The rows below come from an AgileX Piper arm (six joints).
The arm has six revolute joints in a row. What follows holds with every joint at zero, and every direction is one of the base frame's. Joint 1 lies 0.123 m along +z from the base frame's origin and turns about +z. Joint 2 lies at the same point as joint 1 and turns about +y. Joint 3 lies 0.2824 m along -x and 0.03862 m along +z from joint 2 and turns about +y. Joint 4 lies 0.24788 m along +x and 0.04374 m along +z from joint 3 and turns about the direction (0.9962, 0, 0.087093). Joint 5 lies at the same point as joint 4 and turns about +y. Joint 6 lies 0.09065 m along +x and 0.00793 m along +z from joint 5 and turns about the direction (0.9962, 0, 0.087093). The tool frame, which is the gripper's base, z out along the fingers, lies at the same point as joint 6; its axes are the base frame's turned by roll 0, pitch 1.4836 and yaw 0 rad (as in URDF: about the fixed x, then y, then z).
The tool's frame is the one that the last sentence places.
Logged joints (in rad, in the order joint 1, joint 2, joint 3, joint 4, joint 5, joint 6), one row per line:
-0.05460, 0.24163, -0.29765, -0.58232, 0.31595, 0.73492
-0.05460, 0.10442, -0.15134, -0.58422, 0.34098, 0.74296
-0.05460, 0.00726, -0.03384, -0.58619, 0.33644, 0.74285
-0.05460, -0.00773, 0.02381, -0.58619, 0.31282, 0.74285
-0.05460, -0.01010, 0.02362, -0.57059, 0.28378, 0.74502
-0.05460, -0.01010, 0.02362, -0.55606, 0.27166, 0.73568
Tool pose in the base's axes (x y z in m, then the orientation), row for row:
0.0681, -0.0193, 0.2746, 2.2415, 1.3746, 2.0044
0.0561, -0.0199, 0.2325, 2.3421, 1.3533, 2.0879
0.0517, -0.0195, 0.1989, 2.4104, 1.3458, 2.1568
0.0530, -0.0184, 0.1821, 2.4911, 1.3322, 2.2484
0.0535, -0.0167, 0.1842, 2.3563, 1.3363, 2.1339
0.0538, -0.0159, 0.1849, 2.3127, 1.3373, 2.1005
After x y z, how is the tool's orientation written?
As angles about the fixed x, y, z axes (roll, pitch, yaw), in radians.
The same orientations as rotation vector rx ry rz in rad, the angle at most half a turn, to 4 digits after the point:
0.3214, 1.6618, -0.0549
0.3417, 1.6880, -0.0630
0.3390, 1.7047, -0.0656
0.3282, 1.7295, -0.0601
0.3243, 1.7054, -0.0303
0.3196, 1.6980, -0.0184

